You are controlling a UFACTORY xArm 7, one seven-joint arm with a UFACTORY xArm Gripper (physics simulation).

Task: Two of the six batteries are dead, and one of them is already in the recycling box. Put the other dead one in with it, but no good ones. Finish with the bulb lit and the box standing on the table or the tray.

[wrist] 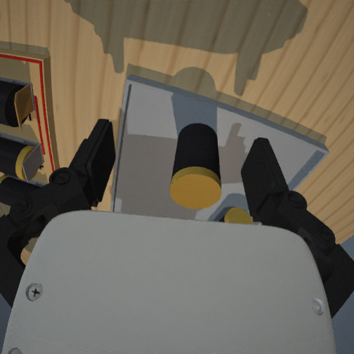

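Note:
A black battery with a yellow end [196, 165] stands upright in the grey tray [225, 106]. A second battery's yellow end [238, 215] shows low in the tray; the rest of it is hidden by the gripper body. My gripper [181, 145] is open and empty, with one finger on each side of the upright battery in the view; how far above it they are is hard to tell. At the left, batteries [8, 103] [11, 156] [20, 190] lie in a row on the red-lined board [47, 120]. The recycling box and the bulb do not show.
The tray's raised rim runs around the upright battery, with its right corner beyond the right finger. The board's right edge lies left of the tray, across a strip of wooden table [82, 95]. The left finger hangs over that strip and near the tray's left rim.

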